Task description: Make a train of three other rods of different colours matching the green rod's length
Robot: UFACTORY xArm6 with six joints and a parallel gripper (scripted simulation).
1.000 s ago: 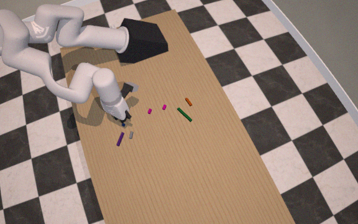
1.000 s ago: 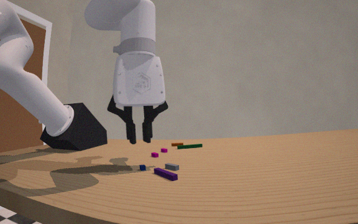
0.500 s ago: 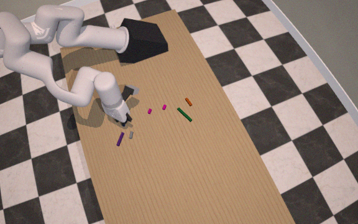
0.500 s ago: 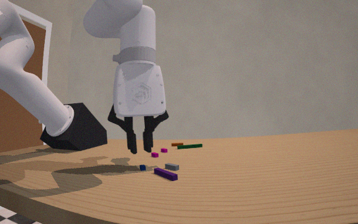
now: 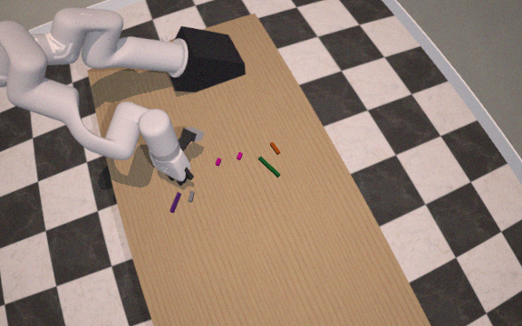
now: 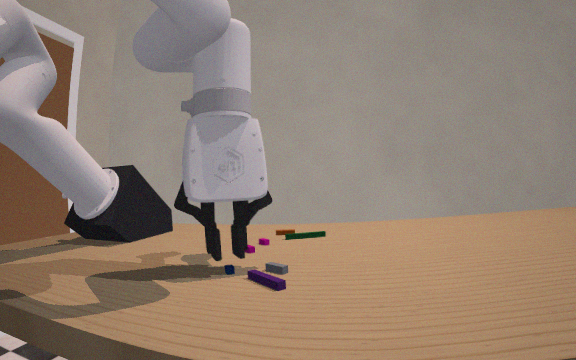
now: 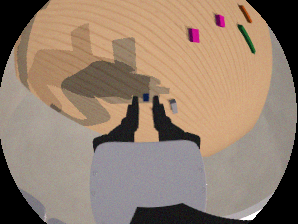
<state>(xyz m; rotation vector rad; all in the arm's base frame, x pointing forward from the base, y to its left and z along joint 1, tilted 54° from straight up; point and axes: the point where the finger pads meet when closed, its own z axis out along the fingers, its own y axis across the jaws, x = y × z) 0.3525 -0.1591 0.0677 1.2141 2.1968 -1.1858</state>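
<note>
The blue rod is 4 cm below my hand. Also, from my hand: purple rod: 6 cm ahead, 4 cm to the right, 4 cm below; then grey rod: 6 cm ahead, 4 cm below, 1 cm to the left; then green rod: 25 cm to the left, 8 cm ahead, 4 cm below.
</note>
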